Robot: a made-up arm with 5 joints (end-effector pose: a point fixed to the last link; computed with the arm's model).
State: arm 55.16 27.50 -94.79 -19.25 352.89
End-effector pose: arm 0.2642 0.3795 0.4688 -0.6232 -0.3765 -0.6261 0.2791
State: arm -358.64 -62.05 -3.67 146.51 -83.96
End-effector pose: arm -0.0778 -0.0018 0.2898 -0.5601 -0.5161 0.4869 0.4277
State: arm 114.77 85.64 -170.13 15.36 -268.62
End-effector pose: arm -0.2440 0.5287 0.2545 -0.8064 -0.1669 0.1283 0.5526
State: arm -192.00 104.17 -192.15 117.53 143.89
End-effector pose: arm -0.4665 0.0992 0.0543 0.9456 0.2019 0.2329 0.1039
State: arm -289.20 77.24 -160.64 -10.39 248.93
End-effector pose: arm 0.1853 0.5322 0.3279 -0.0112 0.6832 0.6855 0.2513
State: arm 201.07 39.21 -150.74 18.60 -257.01
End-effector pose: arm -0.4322 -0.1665 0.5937 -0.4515 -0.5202 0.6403 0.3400
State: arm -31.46 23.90 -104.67 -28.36 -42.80
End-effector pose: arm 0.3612 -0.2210 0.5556 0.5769 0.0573 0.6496 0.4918
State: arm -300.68 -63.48 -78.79 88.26 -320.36
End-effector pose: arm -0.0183 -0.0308 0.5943 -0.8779 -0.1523 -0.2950 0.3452
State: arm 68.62 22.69 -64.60 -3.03 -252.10
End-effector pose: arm 0.1546 0.3950 0.3290 -0.8703 0.3106 -0.0116 0.3820
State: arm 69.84 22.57 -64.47 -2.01 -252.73
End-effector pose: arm 0.1459 0.3975 0.3276 -0.8784 0.2976 -0.0094 0.3738
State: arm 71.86 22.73 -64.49 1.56 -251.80
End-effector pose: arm 0.1316 0.4017 0.3204 -0.8923 0.2928 0.0002 0.3437
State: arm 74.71 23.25 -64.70 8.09 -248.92
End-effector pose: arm 0.1110 0.4062 0.3068 -0.9101 0.2990 0.0145 0.2867
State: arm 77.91 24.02 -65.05 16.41 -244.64
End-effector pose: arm 0.0874 0.4082 0.2897 -0.9253 0.3136 0.0246 0.2118
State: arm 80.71 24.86 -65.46 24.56 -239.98
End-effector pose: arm 0.0665 0.4068 0.2735 -0.9325 0.3331 0.0251 0.1372
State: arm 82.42 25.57 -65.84 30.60 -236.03
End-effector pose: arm 0.0537 0.4039 0.2621 -0.9317 0.3534 0.0192 0.0821
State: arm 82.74 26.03 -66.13 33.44 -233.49
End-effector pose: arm 0.0512 0.4020 0.2565 -0.9264 0.3721 0.0147 0.0562
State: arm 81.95 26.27 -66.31 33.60 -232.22
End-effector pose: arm 0.0568 0.4018 0.2553 -0.9196 0.3888 0.0144 0.0543
